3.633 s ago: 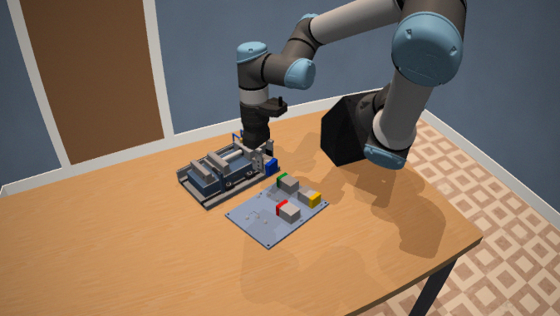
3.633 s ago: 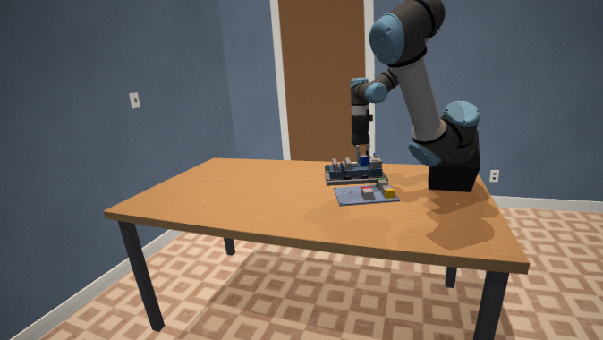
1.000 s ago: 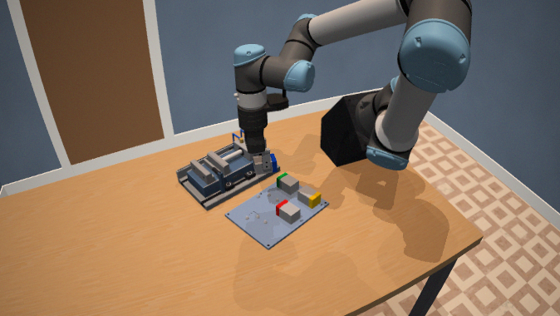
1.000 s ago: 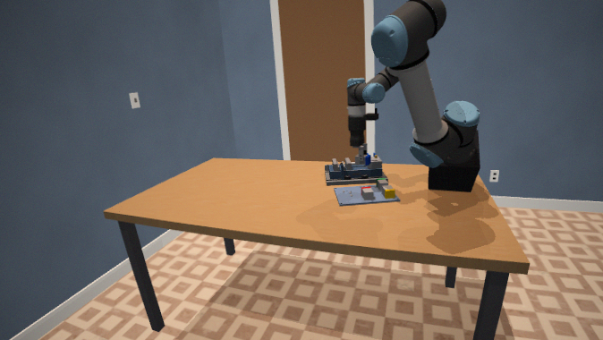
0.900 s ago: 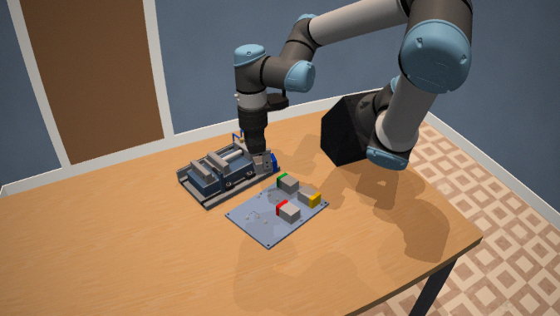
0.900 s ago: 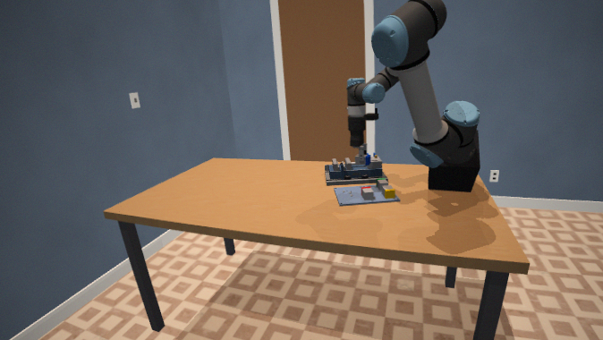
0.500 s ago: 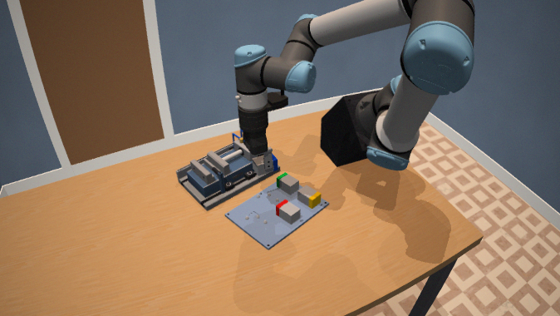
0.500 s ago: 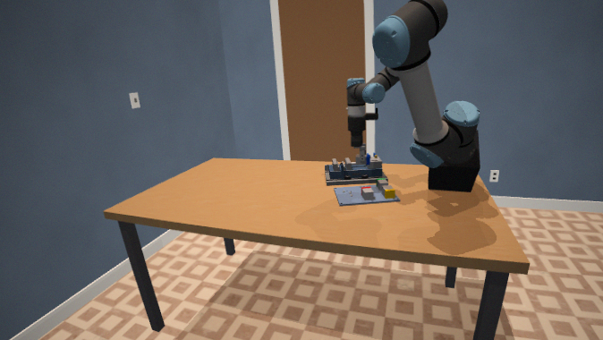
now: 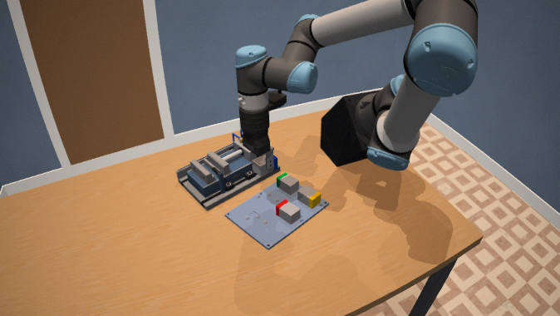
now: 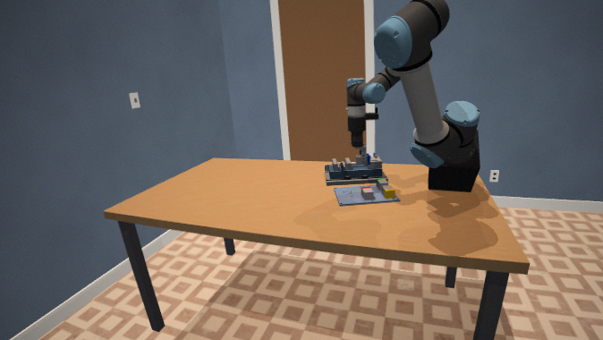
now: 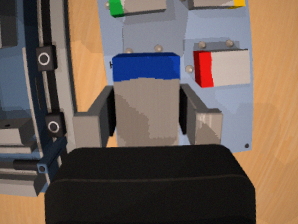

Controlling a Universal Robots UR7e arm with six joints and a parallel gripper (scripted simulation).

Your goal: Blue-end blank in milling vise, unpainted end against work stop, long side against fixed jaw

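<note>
My hand is 2 cm above the blue-ended blank. Also, from my hand: green-ended blank 14 cm below, 9 cm behind, 2 cm to the right; then red-ended blank 14 cm below, 9 cm to the left, 2 cm behind; then grey plate 17 cm below, 4 cm to the left, 1 cm behind.
</note>
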